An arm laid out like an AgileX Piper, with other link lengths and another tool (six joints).
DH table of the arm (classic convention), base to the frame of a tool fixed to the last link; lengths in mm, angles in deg. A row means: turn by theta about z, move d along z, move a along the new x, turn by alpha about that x. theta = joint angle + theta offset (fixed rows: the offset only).
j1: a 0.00, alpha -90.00, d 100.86, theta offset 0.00
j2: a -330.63, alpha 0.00, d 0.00, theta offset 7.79
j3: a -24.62, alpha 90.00, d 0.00, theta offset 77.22
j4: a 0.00, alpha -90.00, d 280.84, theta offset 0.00
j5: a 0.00, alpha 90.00, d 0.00, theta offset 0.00
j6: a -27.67, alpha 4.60, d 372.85, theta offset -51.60
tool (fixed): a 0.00, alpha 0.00, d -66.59, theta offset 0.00
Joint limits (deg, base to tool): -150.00..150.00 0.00..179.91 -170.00..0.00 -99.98..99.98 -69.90..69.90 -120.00..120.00
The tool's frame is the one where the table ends.
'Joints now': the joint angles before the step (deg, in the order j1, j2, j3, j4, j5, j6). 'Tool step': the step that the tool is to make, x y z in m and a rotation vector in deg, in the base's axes. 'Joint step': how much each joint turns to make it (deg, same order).
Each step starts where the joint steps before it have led.
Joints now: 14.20 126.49 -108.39 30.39 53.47 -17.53
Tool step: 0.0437 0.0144 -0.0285 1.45 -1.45 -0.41
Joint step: 0.00 9.78 -11.24 1.12 -0.36 -0.01
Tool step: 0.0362 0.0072 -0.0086 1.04 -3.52 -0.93
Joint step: 0.00 6.14 -8.38 0.31 -1.68 0.01
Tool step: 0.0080 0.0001 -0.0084 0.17 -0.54 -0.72
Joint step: 0.01 1.44 -0.86 0.15 -1.35 0.00
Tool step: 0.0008 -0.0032 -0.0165 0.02 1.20 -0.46
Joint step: -0.31 1.43 -0.07 0.36 -0.21 -0.05
